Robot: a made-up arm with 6 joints.
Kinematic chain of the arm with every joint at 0, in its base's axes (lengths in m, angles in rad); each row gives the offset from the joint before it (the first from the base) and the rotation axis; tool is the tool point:
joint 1: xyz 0 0 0.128 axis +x
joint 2: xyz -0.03 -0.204 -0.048 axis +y
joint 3: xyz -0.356 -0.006 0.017 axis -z
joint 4: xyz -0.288 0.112 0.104 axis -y
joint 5: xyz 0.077 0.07 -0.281 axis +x
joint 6: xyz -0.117 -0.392 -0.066 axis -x
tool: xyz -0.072 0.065 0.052
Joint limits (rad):
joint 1: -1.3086..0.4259
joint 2: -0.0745..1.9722
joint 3: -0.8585..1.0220
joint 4: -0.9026..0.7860
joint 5: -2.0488..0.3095
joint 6: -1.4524..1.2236
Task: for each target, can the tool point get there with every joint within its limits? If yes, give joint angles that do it. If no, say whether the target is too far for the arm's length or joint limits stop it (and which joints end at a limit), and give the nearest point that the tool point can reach.
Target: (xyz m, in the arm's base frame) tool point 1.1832 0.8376 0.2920
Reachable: no: joint limits stop it (at a limit: joint 1, joint 2, joint 5, joint 6) | nearest point 0.5413 0.6144 0.3595 | short by 0.683 m
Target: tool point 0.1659 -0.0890 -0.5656
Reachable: no: joint limits stop it (at a limit: joint 1, joint 2, joint 3, joint 5, joint 6) | nearest point 0.2595 0.1754 -0.1788 | short by 0.478 m
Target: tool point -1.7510 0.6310 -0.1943
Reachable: no: too far | nearest point -1.0490 0.1829 -0.0247 | short by 0.850 m
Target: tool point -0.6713 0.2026 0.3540
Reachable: yes | joints -0.6529 0.2994 0.3811 0.4137 -1.2613 -0.6346
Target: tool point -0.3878 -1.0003 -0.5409
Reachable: no: joint limits stop it (at a limit: joint 2, joint 3, joint 5, joint 6) | nearest point -0.5847 -0.7114 -0.3477 | short by 0.399 m
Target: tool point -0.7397 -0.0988 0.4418
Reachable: yes | joints 0.1464 0.5116 0.6040 -0.3342 -0.5236 0.7734
